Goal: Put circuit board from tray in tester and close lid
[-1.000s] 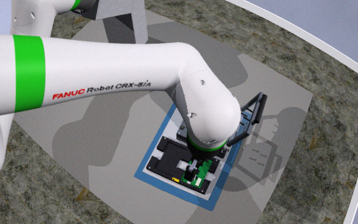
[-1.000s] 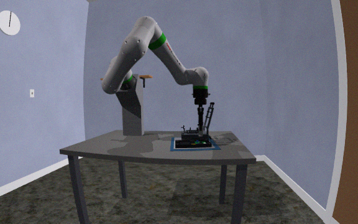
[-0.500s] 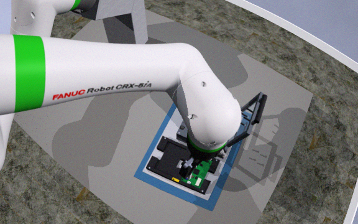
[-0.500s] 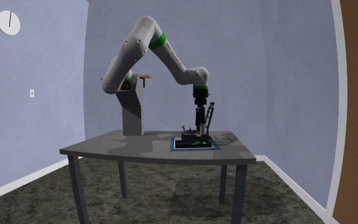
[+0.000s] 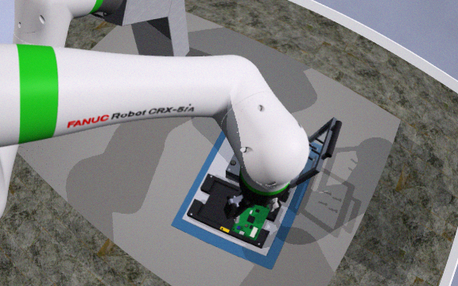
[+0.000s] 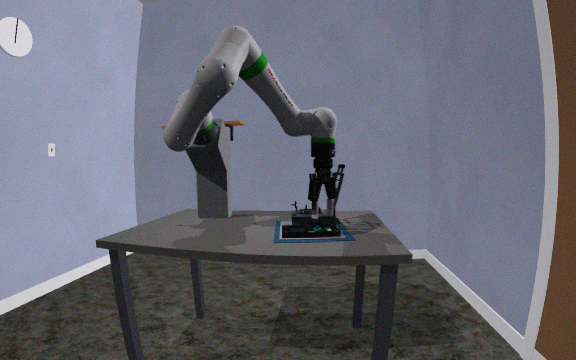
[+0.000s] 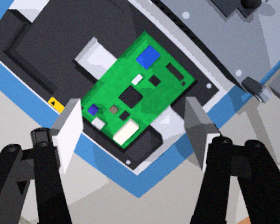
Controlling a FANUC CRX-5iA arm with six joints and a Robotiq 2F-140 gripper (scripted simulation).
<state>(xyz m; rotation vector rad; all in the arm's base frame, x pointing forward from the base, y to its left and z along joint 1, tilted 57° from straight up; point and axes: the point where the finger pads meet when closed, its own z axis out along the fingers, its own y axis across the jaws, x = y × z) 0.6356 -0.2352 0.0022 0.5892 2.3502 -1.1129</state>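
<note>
Now: the green circuit board 8 cm below my hand. The rest, counted from my hand: black latch hook: 14 cm behind, 20 cm to the left, 1 cm below; lid: 5 cm ahead, 18 cm to the left, 9 cm above.
</note>
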